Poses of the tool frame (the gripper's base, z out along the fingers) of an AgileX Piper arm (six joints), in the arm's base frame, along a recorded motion.
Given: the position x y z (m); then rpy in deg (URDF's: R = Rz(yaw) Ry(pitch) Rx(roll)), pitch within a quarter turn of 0, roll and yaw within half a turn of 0.
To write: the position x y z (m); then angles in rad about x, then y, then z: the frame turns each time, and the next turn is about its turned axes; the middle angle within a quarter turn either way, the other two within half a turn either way. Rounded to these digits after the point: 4 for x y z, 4 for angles.
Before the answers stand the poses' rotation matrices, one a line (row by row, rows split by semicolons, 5 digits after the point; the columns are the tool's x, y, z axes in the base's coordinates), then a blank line. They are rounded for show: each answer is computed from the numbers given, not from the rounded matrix.
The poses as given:
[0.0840, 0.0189, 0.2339, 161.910, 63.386, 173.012]
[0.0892, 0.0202, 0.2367, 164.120, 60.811, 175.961]
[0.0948, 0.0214, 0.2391, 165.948, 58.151, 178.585]
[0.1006, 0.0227, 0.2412, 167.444, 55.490, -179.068]
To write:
-0.44465 -0.15990 0.88132; 0.05450 0.97728 0.20481; -0.89404 0.13910 -0.42583
-0.48648 -0.17054 0.85689; 0.03435 0.97627 0.21380; -0.87302 0.13344 -0.46908
-0.52752 -0.18223 0.82977; 0.01303 0.97487 0.22238; -0.84944 0.12812 -0.51189
-0.56648 -0.19499 0.80068; -0.00922 0.97304 0.23045; -0.82403 0.12316 -0.55300

[0.0840, 0.0189, 0.2339, -2.6933, 1.0786, 2.7964]
[0.0892, 0.0202, 0.2367, -2.7139, 1.0292, 2.8044]
[0.0948, 0.0214, 0.2391, -2.7318, 0.9787, 2.8090]
[0.1006, 0.0227, 0.2412, -2.7468, 0.9284, 2.8101]

